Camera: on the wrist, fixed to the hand. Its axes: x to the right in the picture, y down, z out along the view.
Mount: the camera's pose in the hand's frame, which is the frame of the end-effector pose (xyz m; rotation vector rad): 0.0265 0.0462 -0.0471 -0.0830 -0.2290 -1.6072
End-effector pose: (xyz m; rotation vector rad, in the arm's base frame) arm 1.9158 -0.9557 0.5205 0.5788 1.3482 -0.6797
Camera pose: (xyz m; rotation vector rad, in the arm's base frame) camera 1.9201 -0.8930 0.4873 -0.8161 1.4167 -1.8563
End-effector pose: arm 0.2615 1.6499 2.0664 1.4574 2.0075 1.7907
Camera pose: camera 0.2450 1.6271 2.1317 -0.2032 1.8278 0.8302
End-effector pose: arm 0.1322 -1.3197 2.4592 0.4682 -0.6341 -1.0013
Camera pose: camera 0.2033 -1.3179 2.4611 0.7995 -0.3125 -2.6121
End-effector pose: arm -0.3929 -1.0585 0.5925 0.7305 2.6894 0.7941
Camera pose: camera -0.4140 -1.0317 0.6549 -1.1888 2.0161 0.2761
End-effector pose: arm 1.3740 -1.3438 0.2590 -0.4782 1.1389 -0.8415
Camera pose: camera 1.3504 -1.3327 0.1928 -1.5802 0.3739 -2.0120
